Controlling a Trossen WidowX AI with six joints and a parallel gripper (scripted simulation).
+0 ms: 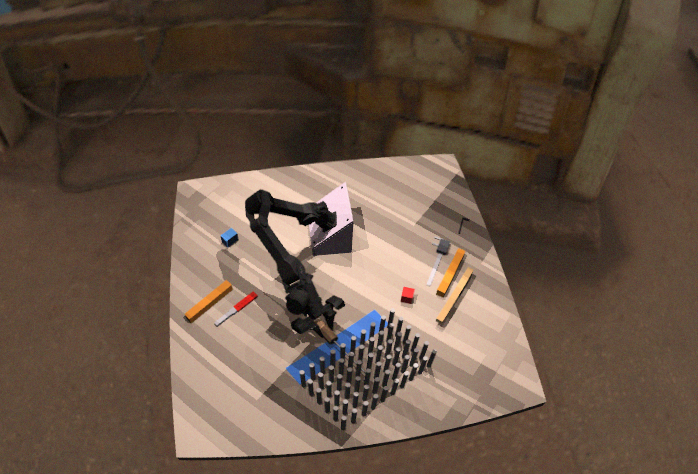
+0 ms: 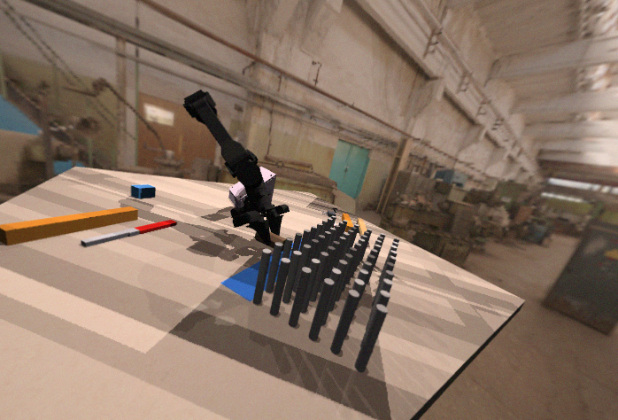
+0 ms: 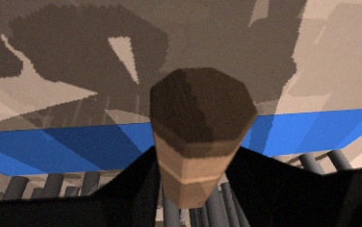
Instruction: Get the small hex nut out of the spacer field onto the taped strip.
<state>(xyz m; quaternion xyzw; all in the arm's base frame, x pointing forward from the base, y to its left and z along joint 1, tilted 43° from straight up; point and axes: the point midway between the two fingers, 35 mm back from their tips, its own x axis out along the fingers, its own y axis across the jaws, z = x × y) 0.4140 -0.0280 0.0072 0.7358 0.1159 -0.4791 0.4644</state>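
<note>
My gripper tip is now 3 cm short of the blue taped strip, 4 cm to the right of it and 3 cm above it. From my gripper tip the other things lie so: red-handled tool 10 cm behind, 33 cm to the right, 2 cm below; red cube 16 cm behind, 28 cm to the left, 1 cm below; wire hook tool 8 cm ahead, 6 cm to the left.
</note>
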